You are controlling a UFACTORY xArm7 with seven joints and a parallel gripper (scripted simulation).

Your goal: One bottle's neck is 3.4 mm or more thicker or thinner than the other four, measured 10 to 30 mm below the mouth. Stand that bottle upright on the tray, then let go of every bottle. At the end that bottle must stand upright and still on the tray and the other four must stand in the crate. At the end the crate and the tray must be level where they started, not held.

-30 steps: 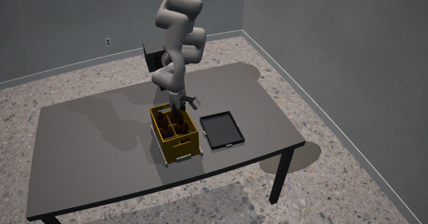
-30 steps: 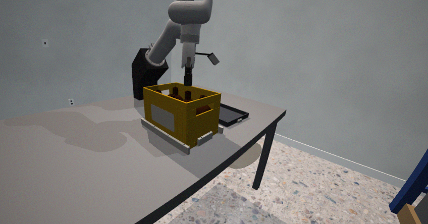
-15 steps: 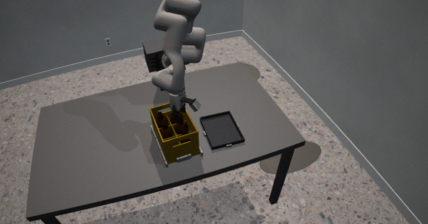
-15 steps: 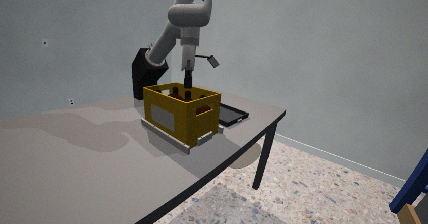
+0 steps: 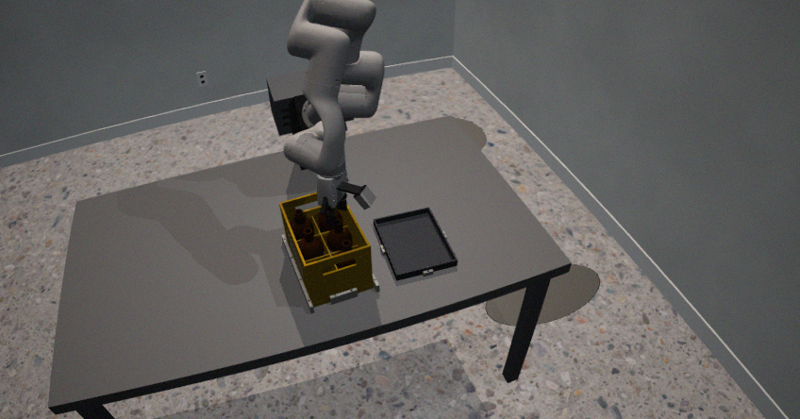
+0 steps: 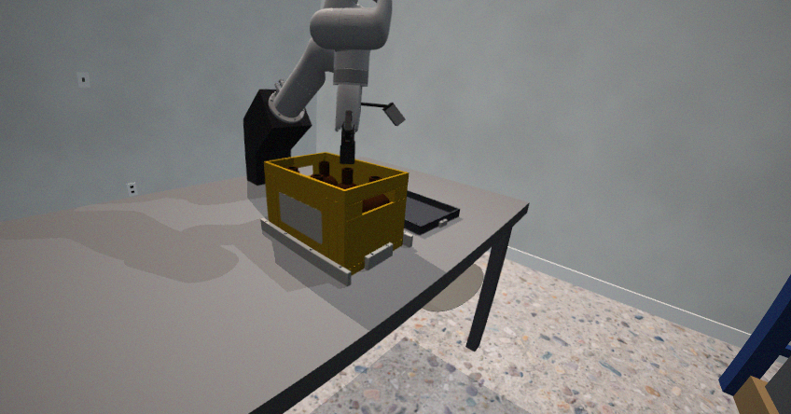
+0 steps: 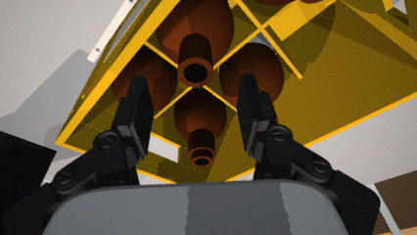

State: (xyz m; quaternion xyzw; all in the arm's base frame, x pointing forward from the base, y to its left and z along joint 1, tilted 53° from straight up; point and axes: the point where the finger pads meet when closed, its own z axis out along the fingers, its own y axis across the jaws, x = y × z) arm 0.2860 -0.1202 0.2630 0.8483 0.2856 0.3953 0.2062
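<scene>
My gripper is now 120 mm above the yellow crate, 40 mm to the left of it and 10 mm past it. Round my hand: black tray: 210 mm to the left, 190 mm below, 80 mm ahead.
</scene>
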